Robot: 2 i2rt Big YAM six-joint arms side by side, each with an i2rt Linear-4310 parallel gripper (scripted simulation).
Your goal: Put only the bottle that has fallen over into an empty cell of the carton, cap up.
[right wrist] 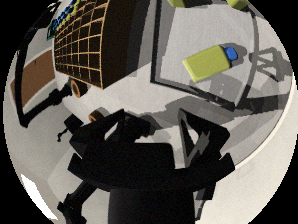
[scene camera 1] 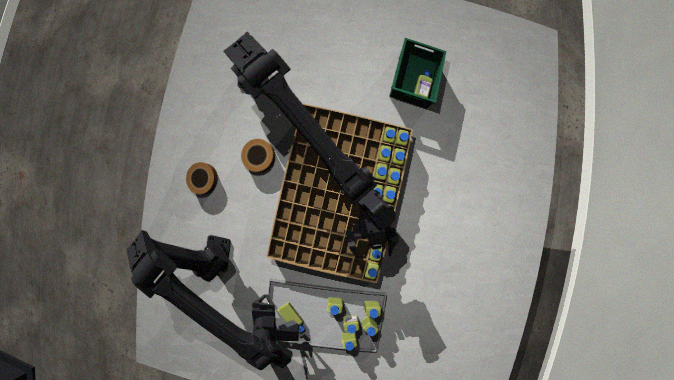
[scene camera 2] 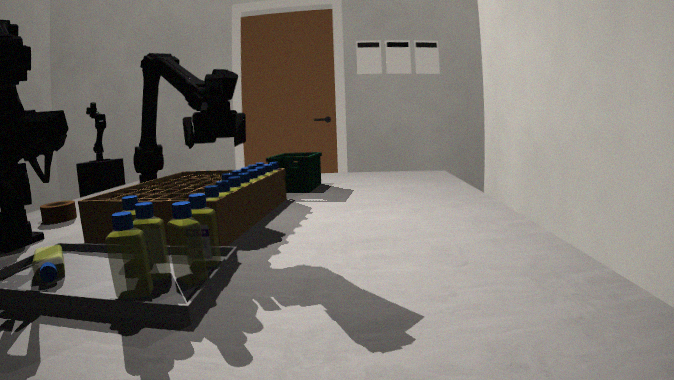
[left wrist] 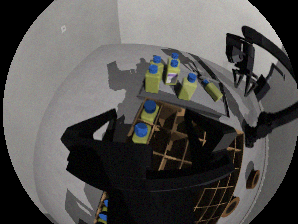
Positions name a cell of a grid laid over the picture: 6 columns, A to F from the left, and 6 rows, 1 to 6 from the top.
Labels:
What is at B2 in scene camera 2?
My left gripper.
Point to a brown carton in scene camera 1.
C4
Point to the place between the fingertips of my right gripper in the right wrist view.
At D4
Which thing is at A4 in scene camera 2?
A brown carton.

